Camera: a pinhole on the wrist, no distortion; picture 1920 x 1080 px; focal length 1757.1 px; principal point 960.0 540.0 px. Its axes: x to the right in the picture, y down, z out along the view. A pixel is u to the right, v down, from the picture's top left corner.
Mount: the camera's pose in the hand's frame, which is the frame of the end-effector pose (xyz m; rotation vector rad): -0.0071 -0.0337 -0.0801 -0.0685 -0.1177 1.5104
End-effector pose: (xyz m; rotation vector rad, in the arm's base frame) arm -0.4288 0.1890 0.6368 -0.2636 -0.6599 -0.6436
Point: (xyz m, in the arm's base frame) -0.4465 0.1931 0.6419
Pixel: 1501 401
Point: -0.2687 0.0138 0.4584
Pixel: behind the camera
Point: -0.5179 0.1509 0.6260
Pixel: 113 893
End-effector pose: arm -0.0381 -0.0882 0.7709 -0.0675 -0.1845 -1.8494
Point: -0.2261 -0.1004 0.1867
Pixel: behind the camera
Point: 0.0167 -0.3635 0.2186
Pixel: behind the camera
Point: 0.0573 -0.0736 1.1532
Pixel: 1644 285
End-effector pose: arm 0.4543 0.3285 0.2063 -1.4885 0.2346 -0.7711
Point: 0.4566 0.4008 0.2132
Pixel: 1253 737
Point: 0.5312 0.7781 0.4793
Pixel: 193 667
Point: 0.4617 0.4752 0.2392
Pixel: 910 855
